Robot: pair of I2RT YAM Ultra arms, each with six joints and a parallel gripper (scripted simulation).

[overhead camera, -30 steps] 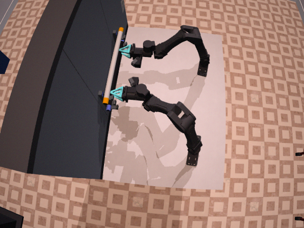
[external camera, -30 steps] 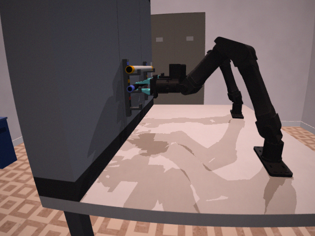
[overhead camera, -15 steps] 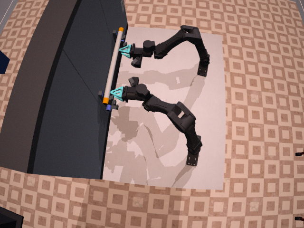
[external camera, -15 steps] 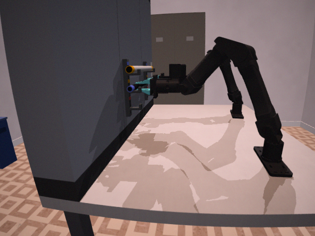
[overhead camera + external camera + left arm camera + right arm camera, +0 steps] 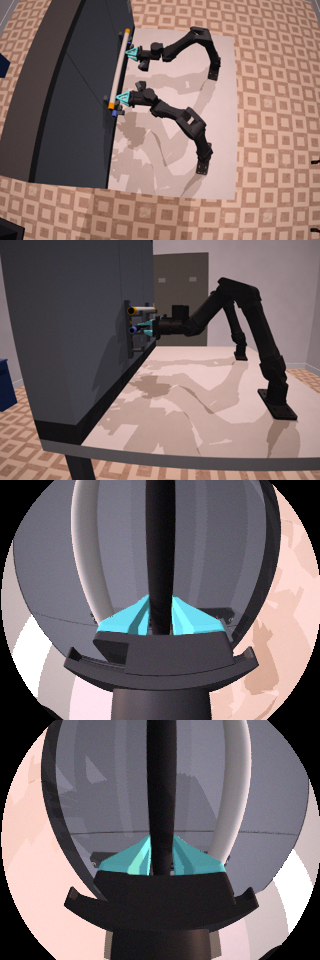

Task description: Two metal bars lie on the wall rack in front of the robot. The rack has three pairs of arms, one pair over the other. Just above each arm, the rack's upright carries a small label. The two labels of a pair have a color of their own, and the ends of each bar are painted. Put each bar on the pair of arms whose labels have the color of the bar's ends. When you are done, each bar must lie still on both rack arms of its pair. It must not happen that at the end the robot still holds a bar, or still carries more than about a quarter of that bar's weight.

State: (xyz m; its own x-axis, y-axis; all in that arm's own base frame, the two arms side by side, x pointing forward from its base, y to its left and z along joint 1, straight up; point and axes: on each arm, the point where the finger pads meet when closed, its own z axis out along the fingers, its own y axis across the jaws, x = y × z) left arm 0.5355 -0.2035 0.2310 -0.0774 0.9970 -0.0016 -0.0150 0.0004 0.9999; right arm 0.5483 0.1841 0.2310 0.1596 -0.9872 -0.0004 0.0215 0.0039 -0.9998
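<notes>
My right gripper is now 10 mm past the pale metal bar, 130 mm to the right of it and 80 mm below it. The rest, counted from my right hand: dark metal bar 10 mm behind, 150 mm to the left; then tall grey wall panel 90 mm ahead, 200 mm to the left, 190 mm above.
The dark metal bar lies 20 mm ahead of my left hand and 150 mm to the right of it. Round my left hand: pale metal bar 20 mm ahead, 160 mm to the right, 80 mm above; then tall grey wall panel 110 mm ahead, 100 mm to the right, 190 mm above.
</notes>
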